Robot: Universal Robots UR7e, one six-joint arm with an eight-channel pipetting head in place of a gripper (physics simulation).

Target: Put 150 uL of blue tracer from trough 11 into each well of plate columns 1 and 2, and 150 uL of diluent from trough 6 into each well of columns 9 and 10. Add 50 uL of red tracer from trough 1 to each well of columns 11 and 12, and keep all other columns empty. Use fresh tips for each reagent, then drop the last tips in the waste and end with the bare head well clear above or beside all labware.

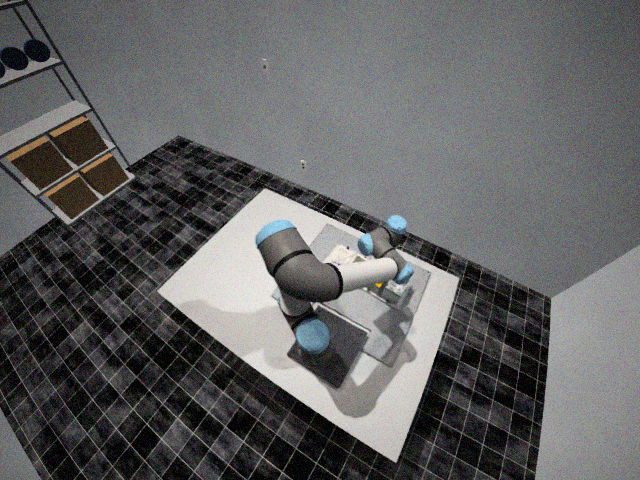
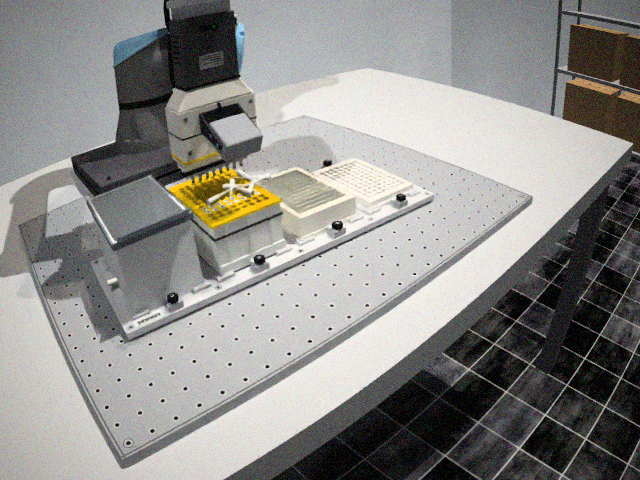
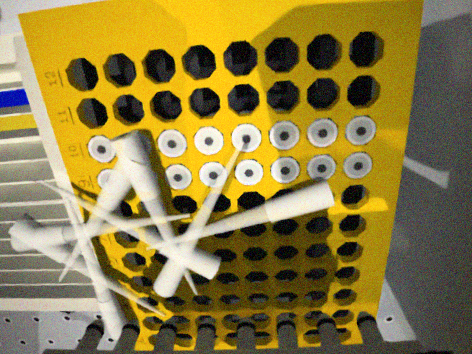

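The bare eight-channel head, my gripper (image 2: 214, 173) (image 3: 226, 327), has dark nozzles with no tips on them. It is low over the low-numbered columns of the yellow tip rack (image 2: 222, 222) (image 3: 225, 22). Upright white tips (image 3: 246, 137) stand in rack columns 9 and 10. Several loose tips (image 2: 230, 188) (image 3: 180, 255) lie crossed on the rack's left part, some reaching over the trough block (image 2: 323, 210) (image 3: 30, 303). That block shows a blue strip (image 3: 12, 97) and a yellow strip (image 3: 15, 122); red tracer does not show. The white well plate (image 2: 385, 195) stands beyond it; its well contents are unclear.
The tall grey waste bin (image 2: 155, 258) stands on the other side of the rack from the trough block. Black knobs (image 2: 258, 259) line the white deck rail. All stand on the perforated grey board (image 2: 248, 320). The arm (image 1: 310, 273) reaches over the labware.
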